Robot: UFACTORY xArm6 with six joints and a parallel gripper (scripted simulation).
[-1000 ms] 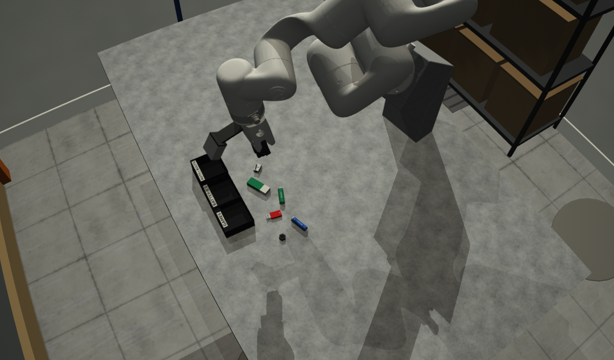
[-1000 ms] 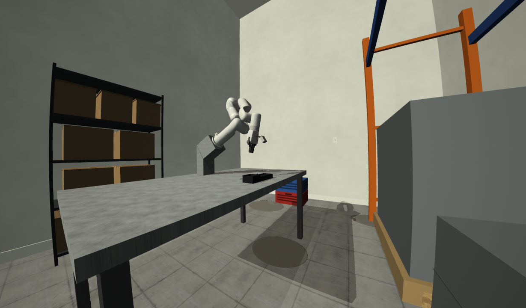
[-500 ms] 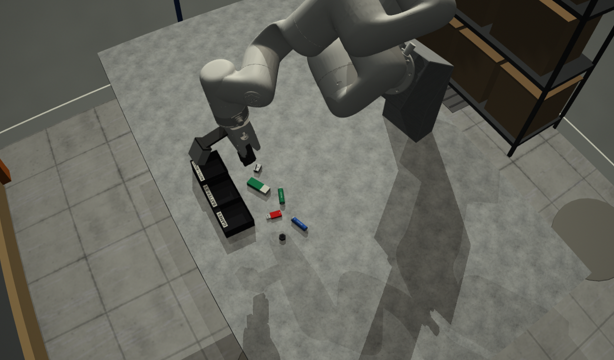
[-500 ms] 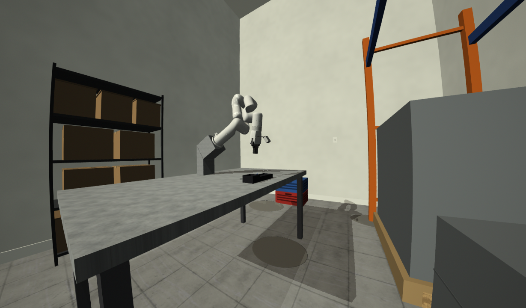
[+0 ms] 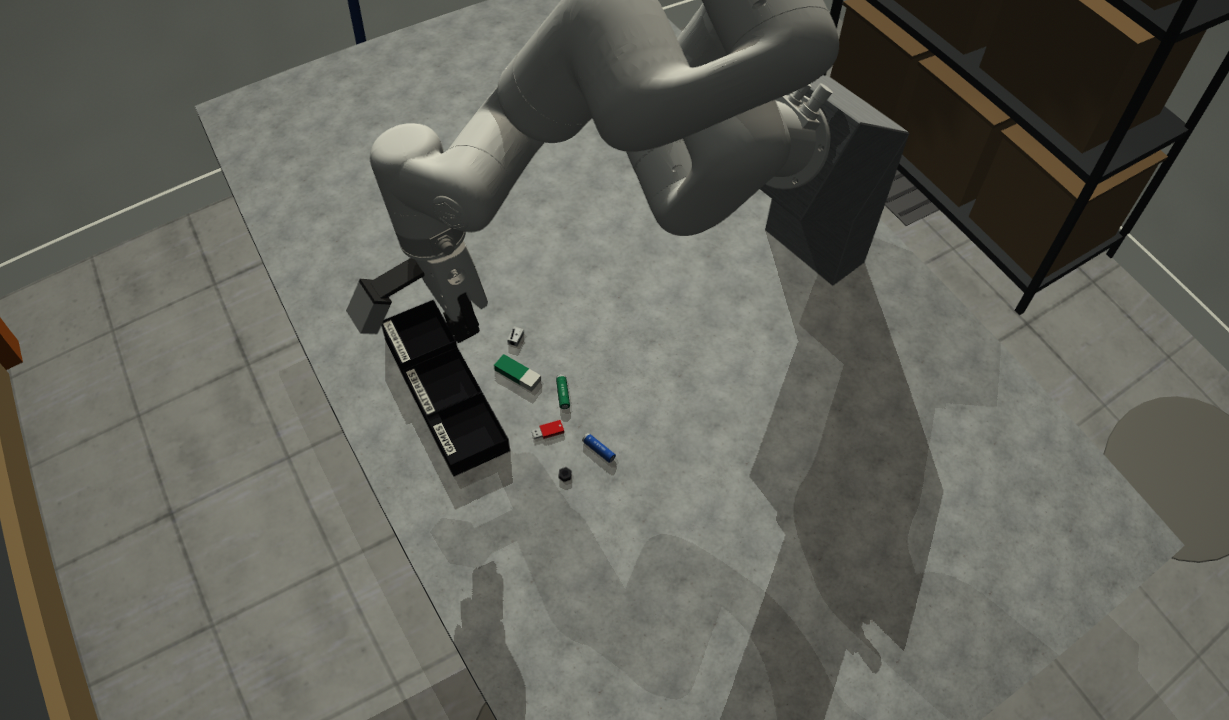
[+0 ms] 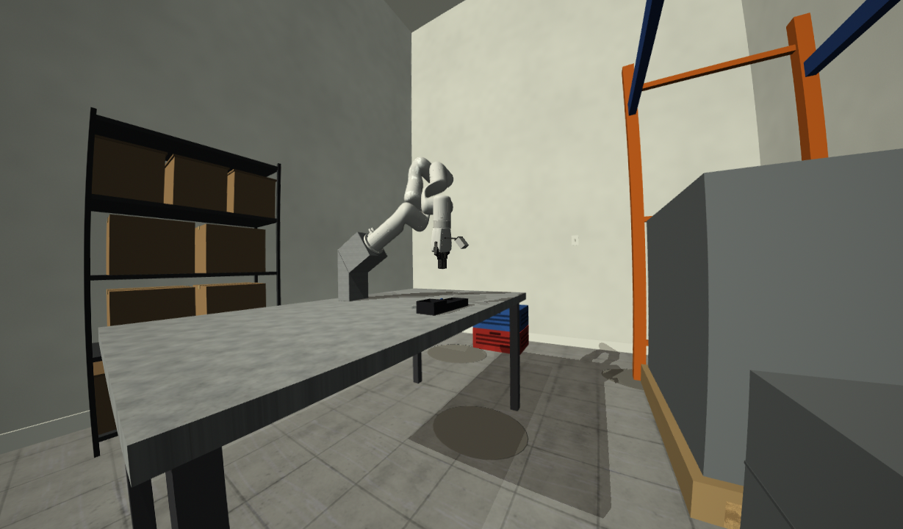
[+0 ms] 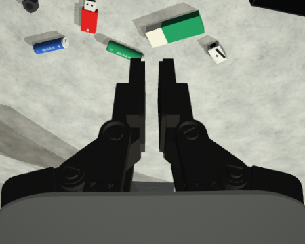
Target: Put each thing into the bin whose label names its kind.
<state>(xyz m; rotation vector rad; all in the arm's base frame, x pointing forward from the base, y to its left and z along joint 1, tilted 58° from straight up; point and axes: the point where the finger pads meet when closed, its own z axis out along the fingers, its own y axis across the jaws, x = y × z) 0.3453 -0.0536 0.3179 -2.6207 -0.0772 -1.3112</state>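
Right now my hand is 16 cm above the black three-compartment bin, 4 cm to the left of it and 3 cm short of it. Round my hand: grey metal piece: 18 cm below, 9 cm behind, 8 cm to the right; then white cartridge: 18 cm below, 7 cm behind, 1 cm to the right; then red USB stick: 18 cm below, 8 cm to the left, 7 cm behind.
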